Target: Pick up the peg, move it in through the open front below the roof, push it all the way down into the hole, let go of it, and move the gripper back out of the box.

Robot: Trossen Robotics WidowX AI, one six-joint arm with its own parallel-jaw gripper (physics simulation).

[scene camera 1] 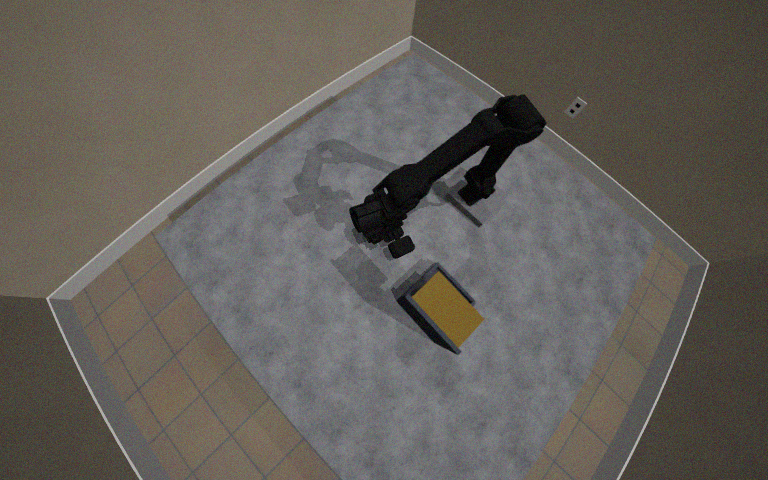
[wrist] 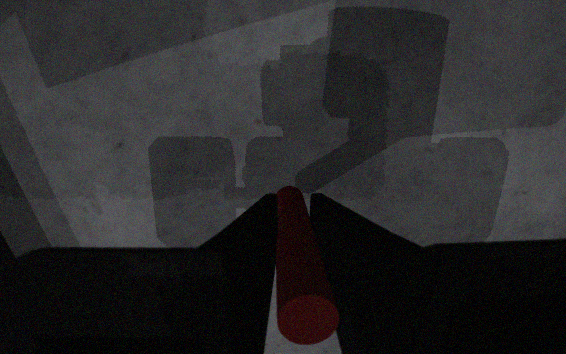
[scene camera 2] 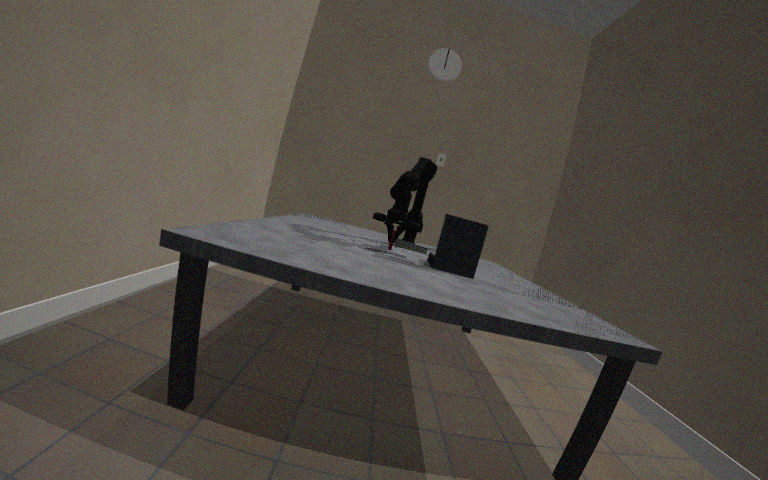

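Seen in the pictures: gripper, between the fingertips: (scene camera 1: 384,235) (wrist: 293,204) (scene camera 2: 390,242); arm's base, origin of its link: (scene camera 1: 470,194) (scene camera 2: 408,241).
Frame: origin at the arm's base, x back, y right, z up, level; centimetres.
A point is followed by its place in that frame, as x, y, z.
The red round peg (scene camera 2: 390,243) {-31.8, 5.6, 0.3} (wrist: 300,250) {-31.8, 5.5, 3.8} is held lengthwise between the fingers of my black gripper (scene camera 2: 392,236) {-31.9, 5.5, 0.7} (wrist: 293,204) {-31.9, 5.5, 0.7}, which is shut on it. The peg points down, leans slightly in the scene camera 2 view, and its lower end is close above the table. The box (scene camera 1: 428,326) {-39.9, -20.4, 12.7} (scene camera 2: 461,246) {-39.9, -20.3, 7.1} has dark walls and a yellow roof (scene camera 1: 447,308) {-35.0, -19.4, 16.9}. It stands apart from the gripper, to the lower right of it in the scene camera 1 view. The fingertips and peg are hidden under the arm in that view. The box's hole does not show.
The table (scene camera 1: 317,316) {-61.6, -1.8, -3.3} (scene camera 2: 317,254) {-70.9, 20.7, -3.3} has a mottled grey top. The arm's base (scene camera 1: 478,189) stands at the back, with a narrow dark strip (scene camera 1: 464,210) {-4.9, -3.0, -1.3} beside it. Shadows of the arm and gripper fall on the table around the peg in the wrist view.
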